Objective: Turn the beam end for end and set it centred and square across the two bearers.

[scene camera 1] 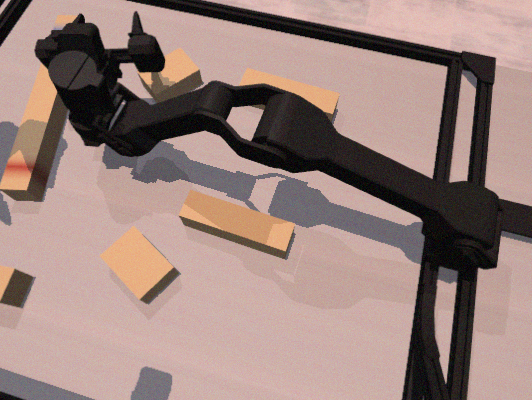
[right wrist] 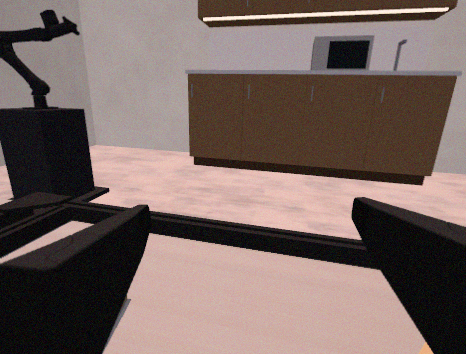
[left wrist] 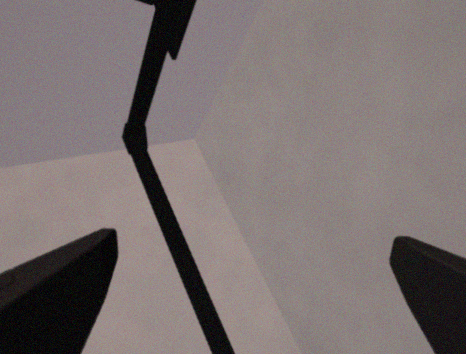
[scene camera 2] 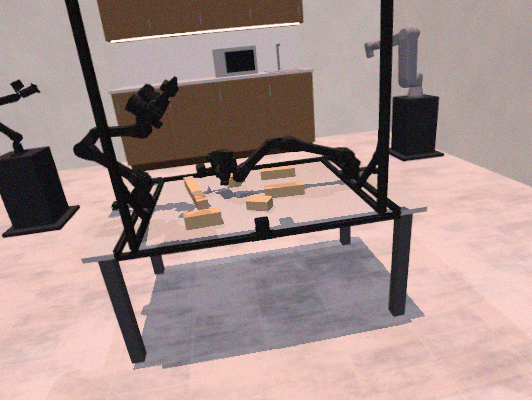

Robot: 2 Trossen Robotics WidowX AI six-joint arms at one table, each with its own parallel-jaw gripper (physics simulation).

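Observation:
The beam is long, pale wood, with a red band near its near end; the right gripper partly covers its far part in scene camera 1. Two roughly parallel blocks look like the bearers: one near mid-table, the other farther back, partly behind the right arm in scene camera 1. My left gripper is open and empty, raised high above the table's left side. My right gripper is open and empty, low beside the beam's far part, its fingers pointing toward the back edge.
Shorter blocks lie around: one near the front middle, one by the right gripper, and one in front of the beam. A black frame edges the table, with uprights at its sides.

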